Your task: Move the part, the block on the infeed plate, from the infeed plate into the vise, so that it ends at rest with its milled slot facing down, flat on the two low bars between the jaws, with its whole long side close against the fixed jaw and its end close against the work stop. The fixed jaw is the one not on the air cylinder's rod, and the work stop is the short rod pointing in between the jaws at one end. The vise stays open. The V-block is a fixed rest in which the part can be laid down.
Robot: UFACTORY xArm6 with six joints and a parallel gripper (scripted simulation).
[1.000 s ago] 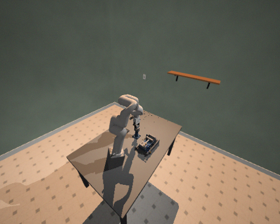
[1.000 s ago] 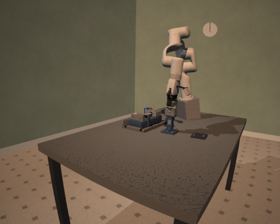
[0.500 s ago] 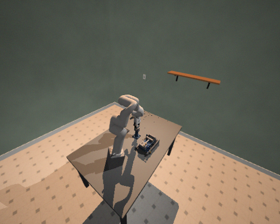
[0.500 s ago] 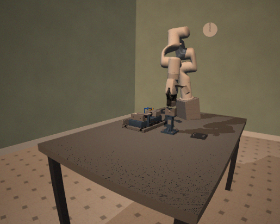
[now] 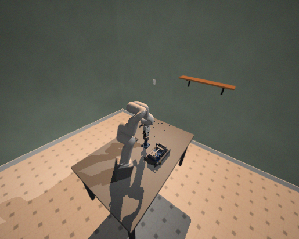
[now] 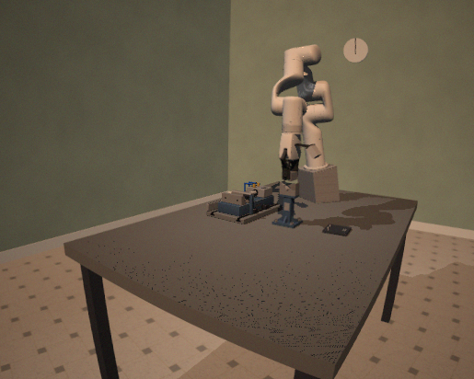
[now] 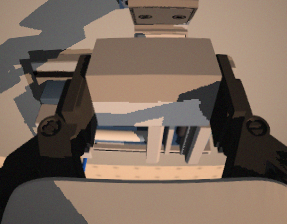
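Right now my hand is 2 cm above the part. From my hand the other things lie so: air cylinder rod (20 cm to the right, 12 cm below, 7 cm behind); then work stop (17 cm to the right, 11 cm below, 2 cm ahead); then vise base rail (30 cm to the right, 16 cm below, 7 cm behind).
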